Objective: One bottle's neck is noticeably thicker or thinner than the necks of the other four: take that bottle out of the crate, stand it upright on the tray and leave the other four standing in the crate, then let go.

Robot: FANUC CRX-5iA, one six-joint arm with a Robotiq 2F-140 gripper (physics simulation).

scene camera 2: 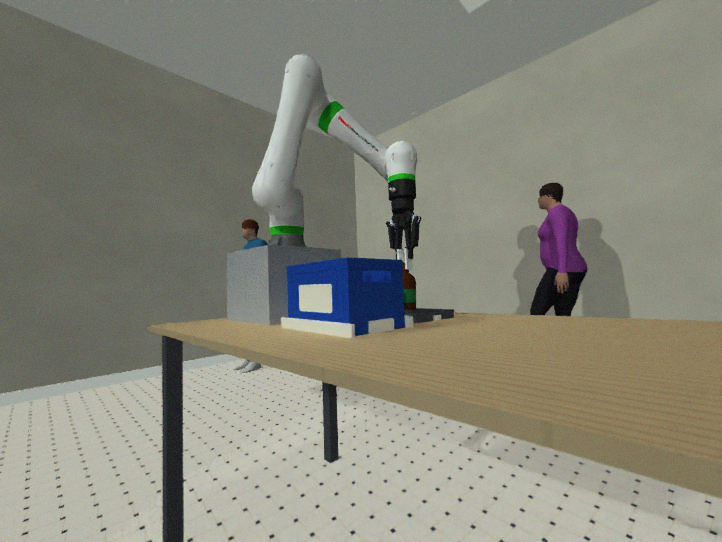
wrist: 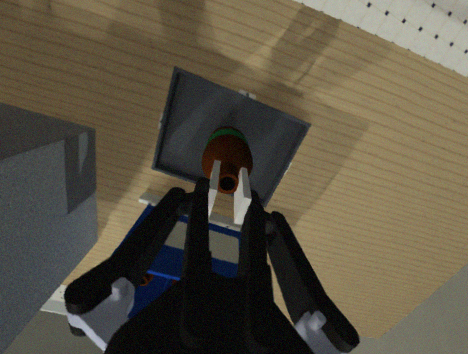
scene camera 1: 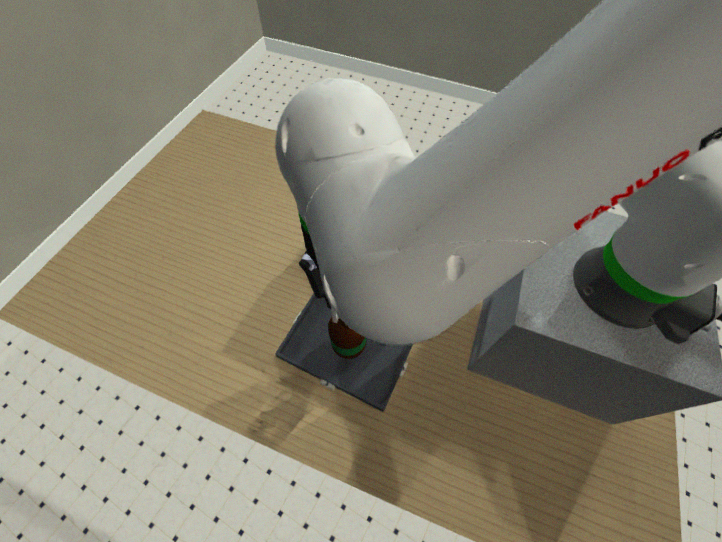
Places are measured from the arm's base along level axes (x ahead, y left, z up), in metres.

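Where they show: gripper, fingertip midpoint: (scene camera 2: 404,269) (wrist: 227,174); arm's base, origin of the base link: (scene camera 2: 287,251) (scene camera 1: 618,287).
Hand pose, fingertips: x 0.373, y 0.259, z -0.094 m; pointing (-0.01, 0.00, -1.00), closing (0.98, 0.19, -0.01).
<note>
Each offset is from my fingertips to the top centre of the thing. "*": to the spot under its first point. Level surfaces: height alone.
A brown bottle {dx -0.001, dy -0.002, dz +0.024 m} (scene camera 1: 346,334) (scene camera 2: 410,282) (wrist: 227,151) with a green band is upright over the inner part of the dark grey tray {dx -0.001, dy -0.008, dz -0.135 m} (scene camera 1: 376,382) (scene camera 2: 440,313) (wrist: 272,135). Its base looks at or very near the tray floor; contact cannot be told for certain. My gripper (scene camera 1: 334,317) (scene camera 2: 404,259) (wrist: 227,174) is shut on its neck, with the pale finger pads on either side. The blue crate {dx +0.048, dy -0.277, dz +0.014 m} (scene camera 2: 376,303) (wrist: 167,258) is beside the tray. Part of one bottle {dx -0.043, dy -0.245, dz +0.002 m} (wrist: 146,279) shows inside it; the gripper hides most of the crate's inside in the wrist view.
The grey robot pedestal (scene camera 1: 559,361) (scene camera 2: 250,285) (wrist: 45,200) stands near the tray and crate. White strips {* dx +0.087, dy -0.377, dz -0.146 m} (scene camera 2: 317,327) edge the crate's base on the wooden table {dz -0.161 m} (scene camera 1: 174,233) (scene camera 2: 524,361) (wrist: 375,200). Two people stand beyond the table in scene camera 2.
</note>
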